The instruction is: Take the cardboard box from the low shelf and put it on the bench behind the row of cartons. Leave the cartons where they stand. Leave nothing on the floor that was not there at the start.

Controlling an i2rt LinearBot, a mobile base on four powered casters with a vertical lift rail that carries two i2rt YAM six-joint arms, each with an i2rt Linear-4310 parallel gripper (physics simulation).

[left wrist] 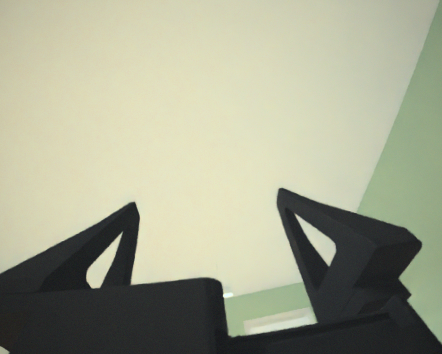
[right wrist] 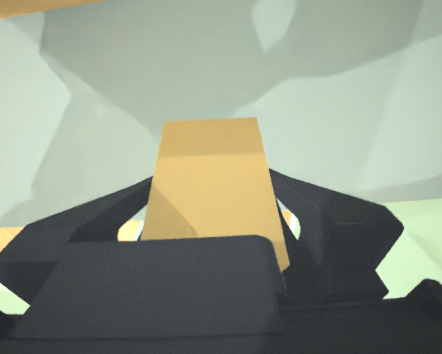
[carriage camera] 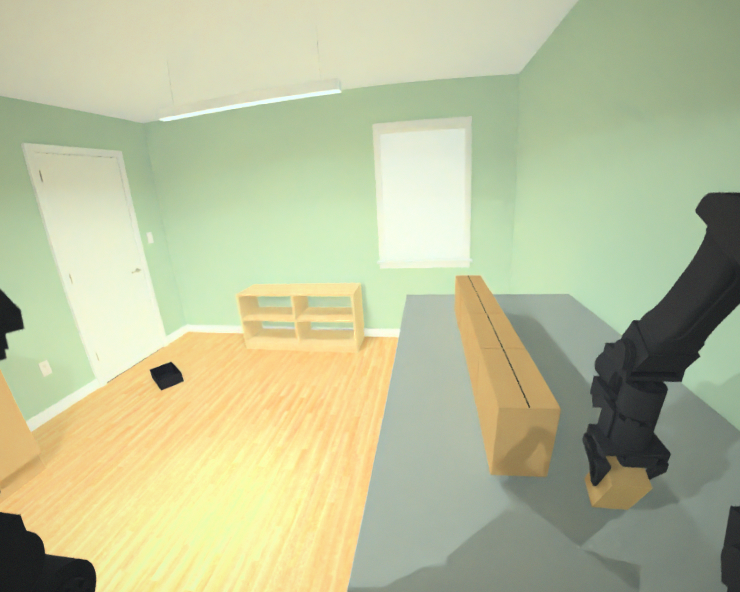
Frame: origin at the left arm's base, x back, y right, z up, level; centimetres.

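Seen in the pictures: left gripper, fingertip midpoint: (left wrist: 208, 202); right gripper, fingertip midpoint: (right wrist: 213, 177).
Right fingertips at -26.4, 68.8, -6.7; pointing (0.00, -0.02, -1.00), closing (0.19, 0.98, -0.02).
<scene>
Offsets run from my right fingertips to a thing's middle, as dx, dy, dz. Level surfaces: height alone.
The cardboard box @(+0.7, -0.1, +1.2) (carriage camera: 620, 488) (right wrist: 215, 142) is between the fingers of my right gripper (carriage camera: 624, 472) (right wrist: 213, 177), which is shut on it. The box is over the grey bench @(dz -10.8) (carriage camera: 425, 401) (right wrist: 107, 155), to the right of the near end of the row of cartons @(-25.3, -8.0, -1.8) (carriage camera: 521, 441); I cannot tell whether it touches the bench top. The cartons stand end to end in a line running away from me, and a carton's edge shows at the top left of the right wrist view. My left gripper (left wrist: 208, 202) is open and empty, pointing up at the ceiling.
A low wooden shelf unit (carriage camera: 302, 288) with four openings stands against the far wall. A black tray (carriage camera: 166, 375) lies on the wooden floor @(dz -102.2) (carriage camera: 246, 432) near the white door (carriage camera: 89, 246). Part of a tan cabinet (carriage camera: 12, 432) shows at the left edge. The green wall rises beyond the bench's right side.
</scene>
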